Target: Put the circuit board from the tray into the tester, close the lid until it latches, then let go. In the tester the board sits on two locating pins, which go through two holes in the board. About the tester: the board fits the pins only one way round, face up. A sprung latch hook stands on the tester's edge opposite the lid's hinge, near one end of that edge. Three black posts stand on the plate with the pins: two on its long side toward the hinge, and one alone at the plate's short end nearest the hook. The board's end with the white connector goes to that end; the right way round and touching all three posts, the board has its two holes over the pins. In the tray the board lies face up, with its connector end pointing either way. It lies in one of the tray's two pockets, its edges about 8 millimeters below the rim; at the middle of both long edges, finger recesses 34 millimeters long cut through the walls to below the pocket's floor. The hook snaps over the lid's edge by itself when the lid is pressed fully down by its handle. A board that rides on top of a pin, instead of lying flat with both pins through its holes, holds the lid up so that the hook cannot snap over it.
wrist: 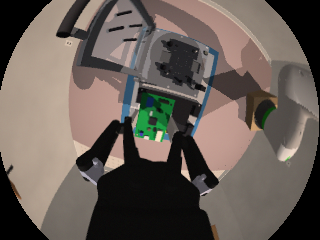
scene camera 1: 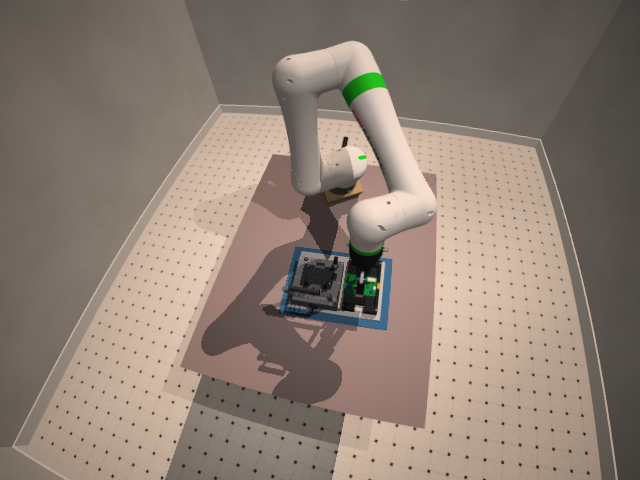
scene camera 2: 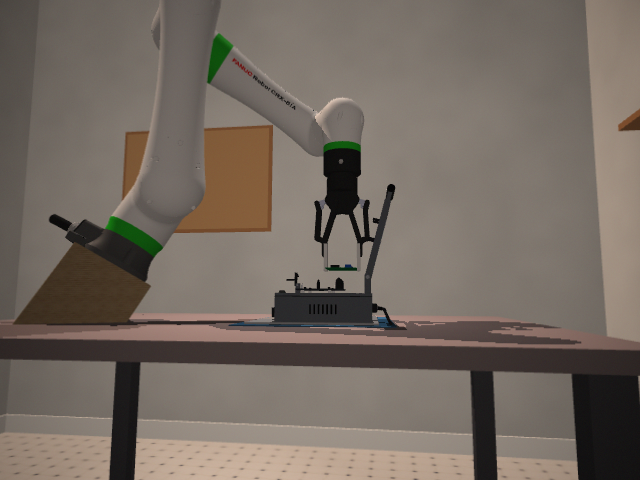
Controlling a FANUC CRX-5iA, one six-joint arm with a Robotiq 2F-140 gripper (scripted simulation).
Labels:
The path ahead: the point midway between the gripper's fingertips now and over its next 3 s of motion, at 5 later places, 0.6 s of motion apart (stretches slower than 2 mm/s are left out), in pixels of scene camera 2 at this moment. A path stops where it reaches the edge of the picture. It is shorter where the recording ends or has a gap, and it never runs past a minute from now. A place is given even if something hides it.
My gripper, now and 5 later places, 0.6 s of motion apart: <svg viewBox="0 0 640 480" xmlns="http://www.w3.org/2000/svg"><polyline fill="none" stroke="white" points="342,271 337,268 329,265 323,263 319,261 318,261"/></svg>

